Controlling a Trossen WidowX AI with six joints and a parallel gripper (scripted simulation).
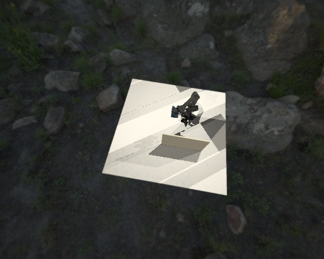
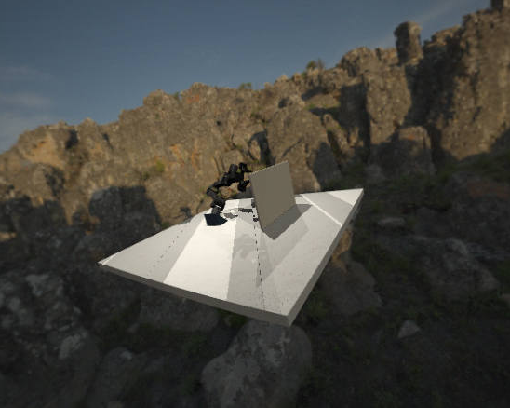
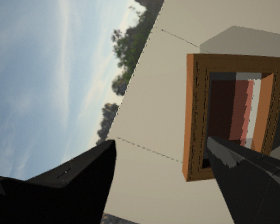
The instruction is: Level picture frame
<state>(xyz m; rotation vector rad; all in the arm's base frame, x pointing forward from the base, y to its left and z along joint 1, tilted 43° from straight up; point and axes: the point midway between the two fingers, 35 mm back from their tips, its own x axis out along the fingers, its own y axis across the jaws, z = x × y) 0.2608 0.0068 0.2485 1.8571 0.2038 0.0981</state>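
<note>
Right now my gripper tip is 13 cm short of the brown wooden picture frame and 11 cm above it. Also, from my gripper tip: wall panel (14 cm ahead, 1 cm to the left, 12 cm below).
</note>
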